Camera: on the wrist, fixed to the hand. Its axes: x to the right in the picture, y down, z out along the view.
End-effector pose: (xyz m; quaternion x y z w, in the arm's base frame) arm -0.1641 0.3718 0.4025 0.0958 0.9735 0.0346 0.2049
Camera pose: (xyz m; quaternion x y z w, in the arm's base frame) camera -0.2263 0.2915 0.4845 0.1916 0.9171 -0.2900 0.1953
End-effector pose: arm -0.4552 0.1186 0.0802 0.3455 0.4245 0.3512 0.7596
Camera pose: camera -0.5237 0.1066 -0.0302 0.6060 0.4780 0.2005 0.6034
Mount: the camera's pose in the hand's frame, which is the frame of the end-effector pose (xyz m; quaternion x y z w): 0.0076 -0.0806 -0.1024 0.3346 -0.0366 0.0325 0.9411
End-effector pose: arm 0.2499 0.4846 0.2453 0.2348 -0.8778 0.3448 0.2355
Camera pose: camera 0.3161 0.5035 0.3562 0.2839 -0.7270 0.6173 0.0997
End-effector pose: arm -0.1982 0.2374 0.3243 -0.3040 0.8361 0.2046 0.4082
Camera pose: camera -0.2046 0.1154 0.3703 -0.1148 0.8503 -0.0628 0.5098
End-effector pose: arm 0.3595 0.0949 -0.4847 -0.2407 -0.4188 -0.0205 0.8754
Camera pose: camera 0.4194 -0.0199 -0.5011 0.0520 -0.4252 0.1581 0.8897
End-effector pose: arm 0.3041 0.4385 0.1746 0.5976 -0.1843 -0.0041 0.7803
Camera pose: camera 0.3584 0.5091 0.0792 0.8174 -0.2228 0.0613 0.5278
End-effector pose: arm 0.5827 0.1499 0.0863 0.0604 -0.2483 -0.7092 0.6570
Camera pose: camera 0.5512 0.1157 -0.0357 0.2427 -0.4970 -0.5652 0.6121
